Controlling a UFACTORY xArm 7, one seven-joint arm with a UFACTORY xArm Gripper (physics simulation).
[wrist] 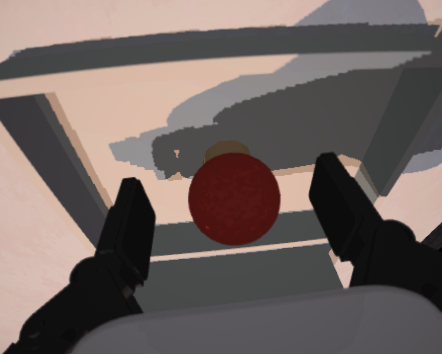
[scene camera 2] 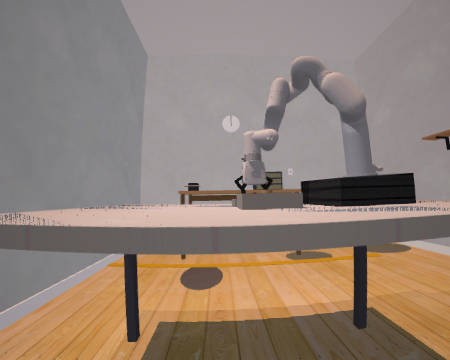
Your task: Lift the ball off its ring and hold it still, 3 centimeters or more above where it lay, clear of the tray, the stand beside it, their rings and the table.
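Places are measured from the arm's base along level axes (x left, y ahead, z down), in metres.
Pixels of known places: gripper, fingertip midpoint: (wrist: 230,185); arm's base, origin of the base link: (scene camera 2: 359,176).
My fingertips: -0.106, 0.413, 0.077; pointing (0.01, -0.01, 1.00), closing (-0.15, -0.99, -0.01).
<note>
For each thing: its middle in the pictures, then the offset to it from my fingertips, as dx, dy, dz. "*": a spot on its surface instead. Level surfaces: height alone.
- red ball, body centre: (wrist: 234,198) +0.004, -0.002, -0.005
- tan ring, surface spot: (wrist: 226,147) * -0.010, +0.000, +0.019
- pale round table, its level: dz +0.028
The red ball (wrist: 234,199) sits inside the grey tray (wrist: 200,52) (scene camera 2: 270,201) in the wrist view, with part of a tan ring (wrist: 226,147) showing at its far edge. My gripper (wrist: 230,185) (scene camera 2: 256,189) is open, with one black finger on each side of the ball and a gap to it on both sides. In the scene view the gripper is low over the tray, pointing down, and its fingertips are partly hidden by the tray wall. The ball does not show there. I cannot make out the stand or its ring.
In the scene view the tray stands on the pale round table (scene camera 2: 150,217). The black base block (scene camera 2: 360,190) under the arm is to the right of the tray. A brown desk (scene camera 2: 182,193) stands in the background. In the wrist view tray walls surround the ball, and shadow covers part of the tray floor.
</note>
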